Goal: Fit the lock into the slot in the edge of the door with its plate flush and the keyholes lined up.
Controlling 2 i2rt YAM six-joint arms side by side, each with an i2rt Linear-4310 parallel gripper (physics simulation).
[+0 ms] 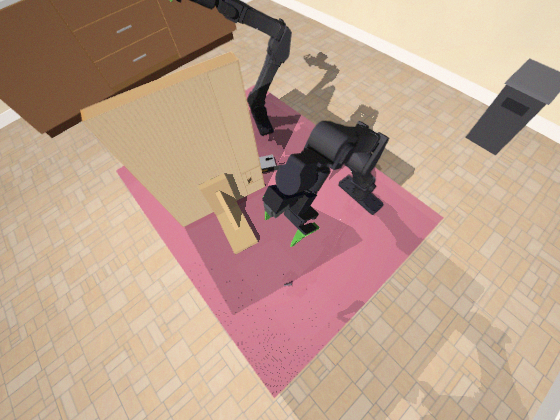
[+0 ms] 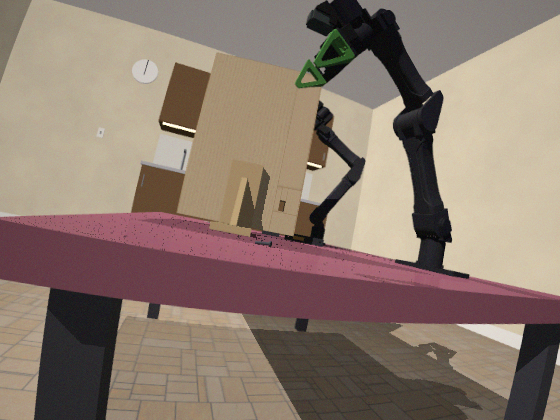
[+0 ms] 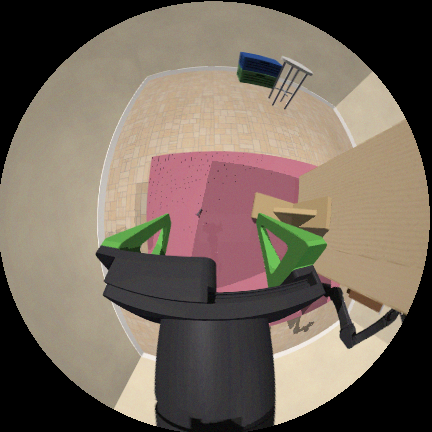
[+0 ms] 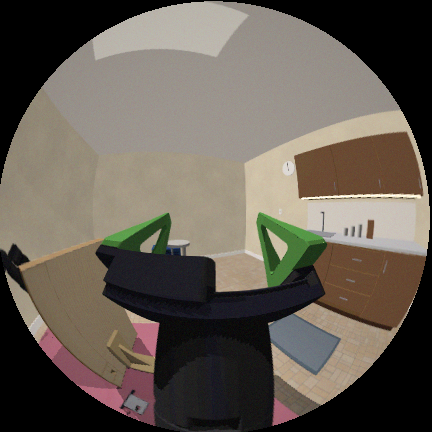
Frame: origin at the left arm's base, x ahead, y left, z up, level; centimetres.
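Seen in the pictures: left gripper, fingertip midpoint: (image 1: 279, 232) (image 2: 305, 76) (image 3: 213, 217); right gripper, fingertip midpoint: (image 4: 213, 216); left arm's base at its link origin: (image 1: 360, 194) (image 2: 428, 269); right arm's base at its link origin: (image 1: 262, 121).
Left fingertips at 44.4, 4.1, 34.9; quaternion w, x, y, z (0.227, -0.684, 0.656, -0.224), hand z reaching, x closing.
Pixels of each thing's middle, then the offset from my left fingertips to it, as dx, dy, dz.
- wooden door at the middle of its body: (image 3: 353, 213) (image 2: 253, 142) (image 1: 201, 160) (image 4: 96, 322) +2.5, -38.5, -4.9
- lock at the middle of its body: (image 2: 304, 239) (image 1: 266, 163) -24.2, -43.3, -33.8
- small dark item at the middle of its body: (image 2: 263, 243) (image 1: 287, 284) (image 3: 198, 211) +3.0, +5.2, -34.5
The wooden door (image 1: 165, 135) (image 2: 250, 125) (image 3: 375, 215) (image 4: 75, 305) stands upright on the pink table, with a small keyhole opening (image 1: 249, 180) (image 2: 282, 205) (image 4: 112, 371) low on its face. The lock (image 1: 268, 162) (image 4: 135, 403), a flat grey case with a dark keyhole, lies on the table beside the door's edge, apart from it. The slot in the edge cannot be made out. My left gripper (image 1: 279, 231) (image 2: 306, 75) (image 3: 213, 217) is open and empty, high above the table in front of the door. My right gripper (image 4: 213, 216) is open and empty, facing the room, away from the lock.
A wooden support (image 1: 239, 240) (image 2: 230, 228) (image 3: 260, 204) (image 4: 116, 347) braces the door's foot. A small dark item (image 1: 288, 283) (image 2: 264, 243) (image 3: 199, 213) lies on the pink table (image 1: 280, 345) (image 2: 150, 265) (image 3: 175, 190). Brown cabinets (image 1: 50, 50) (image 4: 370, 280) stand beyond the door.
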